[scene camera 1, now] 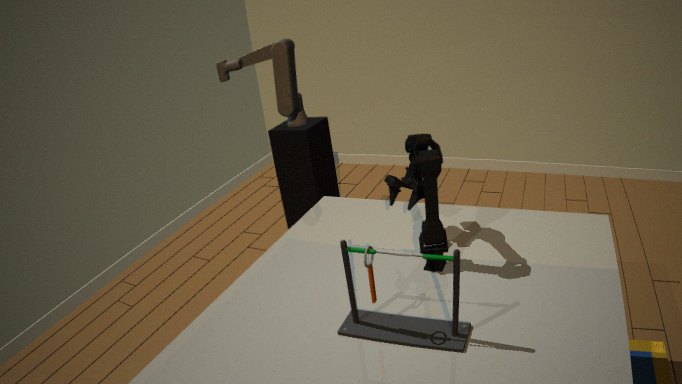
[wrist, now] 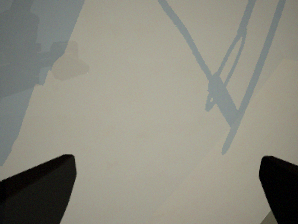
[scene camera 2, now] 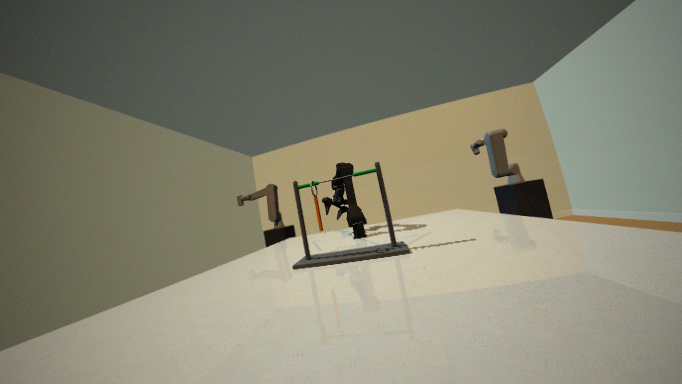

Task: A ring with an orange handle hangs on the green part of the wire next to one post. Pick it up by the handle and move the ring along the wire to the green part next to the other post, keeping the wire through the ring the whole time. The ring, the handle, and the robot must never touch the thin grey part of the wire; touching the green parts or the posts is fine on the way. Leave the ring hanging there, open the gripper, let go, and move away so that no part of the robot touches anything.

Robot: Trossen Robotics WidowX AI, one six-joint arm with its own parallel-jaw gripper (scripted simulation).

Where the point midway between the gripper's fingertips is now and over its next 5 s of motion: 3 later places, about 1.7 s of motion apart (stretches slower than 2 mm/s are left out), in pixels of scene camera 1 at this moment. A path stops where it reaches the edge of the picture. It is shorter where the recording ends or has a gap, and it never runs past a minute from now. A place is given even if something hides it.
My gripper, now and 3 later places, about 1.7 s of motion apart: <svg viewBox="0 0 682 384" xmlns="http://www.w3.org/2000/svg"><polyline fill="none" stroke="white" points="399,207 349,269 378,287 369,305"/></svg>
